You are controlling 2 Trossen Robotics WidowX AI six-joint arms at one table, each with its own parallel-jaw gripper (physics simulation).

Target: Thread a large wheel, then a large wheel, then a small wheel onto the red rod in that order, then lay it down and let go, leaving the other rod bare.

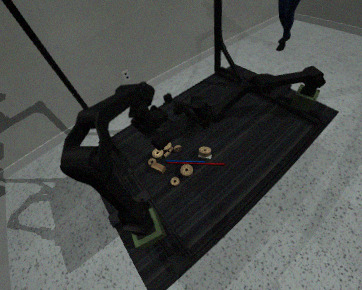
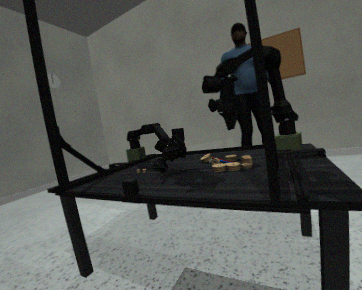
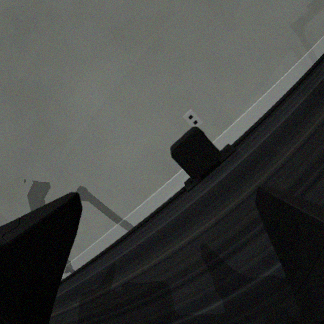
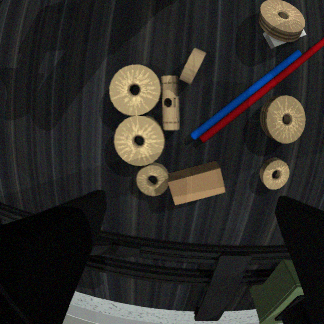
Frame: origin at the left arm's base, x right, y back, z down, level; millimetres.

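Seen in the pictures: left gripper, fingertip midpoint: (image 2: 157, 159) (image 3: 169, 199); right gripper, fingertip midpoint: (image 2: 231, 129) (image 4: 195, 203); left arm's base at its link origin: (image 1: 308, 92) (image 2: 135, 148); right arm's base at its link origin: (image 1: 144, 226) (image 2: 288, 134) (image 4: 298, 306).
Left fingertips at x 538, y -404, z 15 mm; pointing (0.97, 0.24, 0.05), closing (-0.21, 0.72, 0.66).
Observation:
Pixels of each thing's middle, then the offset from my left fingertips to it. "spot": a spot on its surface instead.
- red rod at the middle of its body: (image 4: 282, 74) (image 1: 195, 163) dx -264, dy -222, dz +81 mm
- blue rod at the middle of its body: (image 4: 251, 89) (image 1: 185, 161) dx -219, dy -240, dz +81 mm
- wooden block at the middle of its body: (image 4: 195, 181) (image 2: 246, 160) (image 1: 158, 167) dx -141, dy -343, dz +71 mm
- drilled cylinder at the middle of its body: (image 4: 170, 102) dx -121, dy -248, dz +77 mm
- edge at a spot on its surface: (image 4: 193, 66) spot: dx -149, dy -215, dz +47 mm
- dark box at a spot on its surface: (image 3: 194, 152) (image 2: 132, 184) spot: dx +135, dy +44, dz +50 mm
The red rod (image 1: 216, 164) (image 4: 262, 92) and the blue rod (image 1: 187, 161) (image 4: 247, 94) lie side by side, both bare. Two large wheels (image 4: 122, 94) (image 4: 125, 145) lie flat, edge to edge. Another large wheel (image 1: 183, 173) (image 4: 296, 127) lies on the red rod's side. A large wheel (image 1: 200, 151) (image 4: 272, 14) rests tilted on a small white piece. One small wheel (image 4: 143, 183) lies beside the block; another small wheel (image 1: 172, 183) (image 4: 283, 180) lies apart. My right gripper (image 2: 222, 116) (image 4: 195, 203) is open and empty, high above the table. My left gripper (image 3: 169, 199) is open and empty, away from the parts.
A wooden block (image 1: 158, 168) (image 4: 200, 186), a drilled cylinder (image 4: 170, 116) and a short piece on edge (image 4: 193, 66) lie near the rod ends. A dark box (image 2: 130, 187) (image 3: 194, 152) stands at the table's edge. Frame posts (image 2: 261, 100) rise from the table.

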